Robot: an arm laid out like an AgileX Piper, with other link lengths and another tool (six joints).
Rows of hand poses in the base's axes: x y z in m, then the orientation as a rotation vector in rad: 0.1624 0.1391 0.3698 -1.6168 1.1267 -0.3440; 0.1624 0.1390 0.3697 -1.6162 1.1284 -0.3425; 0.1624 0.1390 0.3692 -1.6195 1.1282 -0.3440; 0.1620 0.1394 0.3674 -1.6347 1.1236 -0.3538; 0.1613 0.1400 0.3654 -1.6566 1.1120 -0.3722; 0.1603 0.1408 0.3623 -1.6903 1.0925 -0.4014; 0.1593 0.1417 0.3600 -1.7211 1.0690 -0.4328; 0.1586 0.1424 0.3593 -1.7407 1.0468 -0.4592; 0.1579 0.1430 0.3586 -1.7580 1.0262 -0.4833; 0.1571 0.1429 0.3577 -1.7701 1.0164 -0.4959; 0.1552 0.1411 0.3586 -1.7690 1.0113 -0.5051; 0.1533 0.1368 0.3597 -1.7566 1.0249 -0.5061; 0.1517 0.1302 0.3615 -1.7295 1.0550 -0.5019; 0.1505 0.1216 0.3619 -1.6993 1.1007 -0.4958; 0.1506 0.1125 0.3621 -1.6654 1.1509 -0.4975; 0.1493 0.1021 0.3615 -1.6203 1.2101 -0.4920; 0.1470 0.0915 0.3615 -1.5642 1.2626 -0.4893; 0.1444 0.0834 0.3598 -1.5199 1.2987 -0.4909; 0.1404 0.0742 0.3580 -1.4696 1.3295 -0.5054; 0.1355 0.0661 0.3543 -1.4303 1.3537 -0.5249; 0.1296 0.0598 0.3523 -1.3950 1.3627 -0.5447; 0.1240 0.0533 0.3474 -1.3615 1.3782 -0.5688; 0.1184 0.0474 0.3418 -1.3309 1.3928 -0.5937
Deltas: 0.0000 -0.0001 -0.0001 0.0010 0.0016 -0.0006; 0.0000 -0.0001 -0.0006 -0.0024 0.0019 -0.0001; -0.0004 0.0003 -0.0024 -0.0188 -0.0004 0.0031; -0.0011 0.0009 -0.0044 -0.0439 -0.0089 0.0087; -0.0021 0.0017 -0.0075 -0.0829 -0.0230 0.0177; -0.0031 0.0026 -0.0098 -0.1205 -0.0414 0.0271; -0.0038 0.0033 -0.0105 -0.1471 -0.0604 0.0344; -0.0045 0.0039 -0.0112 -0.1710 -0.0780 0.0410; -0.0053 0.0038 -0.0121 -0.1862 -0.0852 0.0448; -0.0072 0.0020 -0.0112 -0.1894 -0.0932 0.0432; -0.0091 -0.0023 -0.0101 -0.1810 -0.0904 0.0306; -0.0107 -0.0089 -0.0083 -0.1599 -0.0806 0.0058; -0.0119 -0.0175 -0.0079 -0.1373 -0.0612 -0.0289; -0.0118 -0.0266 -0.0077 -0.1168 -0.0437 -0.0713; -0.0131 -0.0370 -0.0083 -0.0859 -0.0206 -0.1197; -0.0154 -0.0476 -0.0083 -0.0478 -0.0062 -0.1694; -0.0180 -0.0557 -0.0100 -0.0195 0.0005 -0.2076; -0.0220 -0.0649 -0.0118 0.0072 -0.0042 -0.2510; -0.0269 -0.0730 -0.0155 0.0234 -0.0113 -0.2891; -0.0328 -0.0793 -0.0175 0.0387 -0.0271 -0.3170; -0.0384 -0.0858 -0.0224 0.0488 -0.0398 -0.3504; -0.0440 -0.0917 -0.0280 0.0561 -0.0522 -0.3826
